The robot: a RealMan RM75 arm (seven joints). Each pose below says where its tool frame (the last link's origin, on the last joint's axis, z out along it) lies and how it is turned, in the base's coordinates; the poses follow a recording.
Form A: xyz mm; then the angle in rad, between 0 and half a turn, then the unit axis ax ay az.
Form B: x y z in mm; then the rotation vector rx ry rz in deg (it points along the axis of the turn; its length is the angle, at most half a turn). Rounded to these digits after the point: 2 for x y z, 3 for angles.
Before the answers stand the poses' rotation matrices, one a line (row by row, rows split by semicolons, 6 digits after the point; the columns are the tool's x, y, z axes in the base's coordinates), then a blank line. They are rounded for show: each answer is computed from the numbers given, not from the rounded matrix.
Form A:
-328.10, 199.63, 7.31, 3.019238, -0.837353, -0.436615, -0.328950
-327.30, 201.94, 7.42, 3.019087, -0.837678, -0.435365, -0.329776
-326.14, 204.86, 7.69, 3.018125, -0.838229, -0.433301, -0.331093
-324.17, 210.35, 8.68, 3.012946, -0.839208, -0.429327, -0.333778
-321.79, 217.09, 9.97, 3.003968, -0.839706, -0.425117, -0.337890
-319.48, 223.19, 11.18, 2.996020, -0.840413, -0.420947, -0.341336
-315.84, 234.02, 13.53, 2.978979, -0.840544, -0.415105, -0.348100
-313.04, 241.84, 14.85, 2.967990, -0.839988, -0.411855, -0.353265
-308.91, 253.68, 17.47, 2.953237, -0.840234, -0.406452, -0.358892
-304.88, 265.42, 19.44, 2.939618, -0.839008, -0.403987, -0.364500
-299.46, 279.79, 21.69, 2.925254, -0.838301, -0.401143, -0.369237
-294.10, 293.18, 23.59, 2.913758, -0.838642, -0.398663, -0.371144
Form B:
0.404553 0.768616 0.495546; 0.688320 -0.612684 0.388374; 0.602124 0.183976 -0.776917
0.405645 0.766957 0.497221; 0.686360 -0.614840 0.388434; 0.603624 0.183706 -0.775816
0.407519 0.764421 0.499588; 0.682870 -0.618317 0.389065; 0.606314 0.182602 -0.773977
0.410985 0.760433 0.502825; 0.674791 -0.624616 0.393080; 0.612983 0.177752 -0.769841
0.413000 0.756926 0.506452; 0.664216 -0.630805 0.401127; 0.623096 0.170728 -0.763285
0.415694 0.753310 0.509630; 0.654283 -0.636905 0.407758; 0.631754 0.163939 -0.757635
0.416900 0.749582 0.514122; 0.636868 -0.644456 0.423172; 0.648531 0.151007 -0.746059
0.415584 0.747726 0.517876; 0.625686 -0.648270 0.433894; 0.660157 0.143708 -0.737253
0.417186 0.744190 0.521668; 0.609789 -0.654829 0.446493; 0.673879 0.131836 -0.726985
0.413887 0.744127 0.524379; 0.597886 -0.656579 0.459822; 0.686462 0.123205 -0.716653
0.412426 0.743977 0.525741; 0.585460 -0.658610 0.472727; 0.697956 0.112835 -0.707196
0.414307 0.743861 0.524425; 0.576201 -0.660401 0.481522; 0.704515 0.102676 -0.702222

-328.10, 199.63, 7.31, -144.853, -75.530, -56.905
-327.30, 201.94, 7.42, -144.902, -75.310, -57.045
-326.14, 204.86, 7.69, -144.951, -74.929, -57.255
-324.17, 210.35, 8.68, -144.872, -74.114, -57.620
-321.79, 217.09, 9.97, -144.526, -73.169, -58.156
-319.48, 223.19, 11.18, -144.265, -72.259, -58.593
-315.84, 234.02, 13.53, -143.467, -70.851, -59.415
-313.04, 241.84, 14.85, -142.843, -70.037, -60.074
-308.91, 253.68, 17.47, -142.174, -68.775, -60.727
-304.88, 265.42, 19.44, -141.312, -68.043, -61.392
-299.46, 279.79, 21.69, -140.503, -67.233, -61.886
-294.10, 293.18, 23.59, -140.008, -66.555, -61.961

